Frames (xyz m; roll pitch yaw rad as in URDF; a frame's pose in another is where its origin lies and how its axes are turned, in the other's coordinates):
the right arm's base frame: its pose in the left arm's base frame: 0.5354 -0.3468 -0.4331 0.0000 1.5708 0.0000
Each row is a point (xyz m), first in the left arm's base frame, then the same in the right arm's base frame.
Working: the left arm's base frame: its pose in the right arm's base frame: -0.4331 0.3468 -0.5354 0.0000 -1.5708 0.0000

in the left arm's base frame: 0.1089 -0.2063 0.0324
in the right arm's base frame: -0.4655 0.1405 -0.4265
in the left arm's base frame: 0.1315 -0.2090 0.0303
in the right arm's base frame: -0.4634 0.1378 -0.4039
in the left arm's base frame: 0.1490 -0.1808 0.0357
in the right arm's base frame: -0.4688 0.1660 -0.3864
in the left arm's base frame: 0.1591 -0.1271 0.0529
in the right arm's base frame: -0.4860 0.2197 -0.3763
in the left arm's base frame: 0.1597 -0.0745 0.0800
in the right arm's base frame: -0.5131 0.2723 -0.3757
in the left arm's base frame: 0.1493 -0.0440 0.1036
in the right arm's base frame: -0.5367 0.3028 -0.3861
